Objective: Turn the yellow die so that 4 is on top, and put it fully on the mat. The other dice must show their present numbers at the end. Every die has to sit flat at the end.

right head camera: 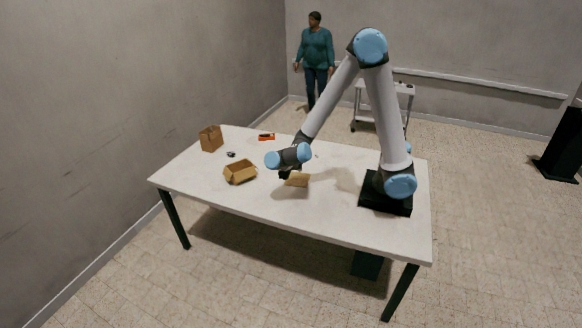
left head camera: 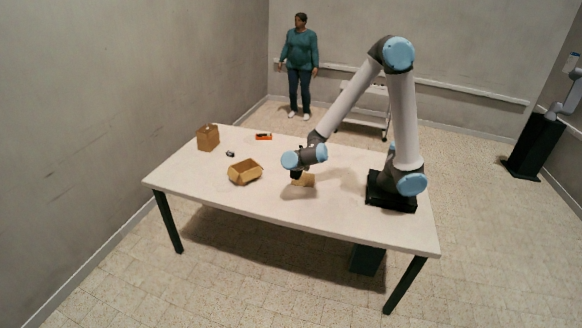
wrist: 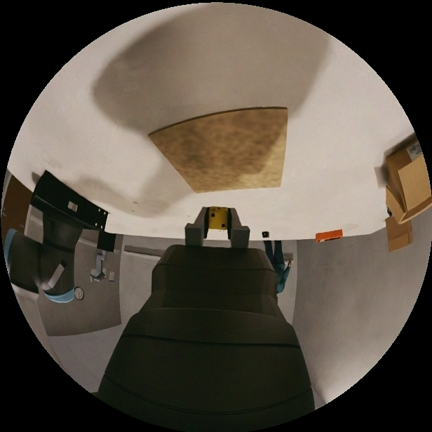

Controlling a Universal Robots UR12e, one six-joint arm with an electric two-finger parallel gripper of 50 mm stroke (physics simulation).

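Places are measured from the arm's base along level axes (x left, y back, z up), in metres.
Pixels of known places: gripper, fingertip midpoint: (right head camera: 299, 169) (left head camera: 306, 169); arm's base at its link origin: (left head camera: 391, 183).
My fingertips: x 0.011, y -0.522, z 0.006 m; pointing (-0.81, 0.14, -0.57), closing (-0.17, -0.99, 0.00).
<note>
For each thing: its middle in the pictures, then the offset to it from my fingertips.
- mottled tan mat at the middle of its body: (right head camera: 297, 179) (left head camera: 303, 179) dz -0.068, dx +0.012, dy -0.010 m
- tiny pale object at the middle of its body: (right head camera: 317, 155) dz -0.060, dx -0.271, dy +0.037 m
- open cardboard box at the middle of its body: (left head camera: 244, 171) (right head camera: 240, 170) dz -0.025, dx +0.096, dy -0.358 m
- taller box at the middle of its body: (left head camera: 208, 137) (right head camera: 211, 138) dz +0.005, dx -0.172, dy -0.756 m
- small dark object at the middle of its body: (left head camera: 229, 153) (right head camera: 230, 153) dz -0.053, dx -0.105, dy -0.558 m
- orange tray at the middle of its body: (left head camera: 263, 136) (right head camera: 266, 136) dz -0.053, dx -0.417, dy -0.410 m
The yellow die (wrist: 218, 220) is between the two grey fingers of my gripper (wrist: 218, 216) in the wrist view, with dark pips on the face that shows. The gripper is shut on it and tilted far over, held above the table. The fingertips and the die are hidden behind the wrist in both head views. The mottled tan mat (left head camera: 308, 180) (right head camera: 301, 180) (wrist: 220, 150) lies beside and below the wrist, with no die seen on it. A tiny pale object (right head camera: 316, 156) lies behind the mat; its number is too small to read. The yellow die's top number cannot be told.
An open cardboard box (left head camera: 245, 172) (right head camera: 240, 172) (wrist: 407, 180) stands left of the mat. A taller box (left head camera: 208, 138) (right head camera: 211, 139) stands at the back left. A small dark object (left head camera: 230, 153) (right head camera: 230, 154) and an orange tray (left head camera: 264, 136) (right head camera: 266, 137) (wrist: 329, 235) are near the back.
</note>
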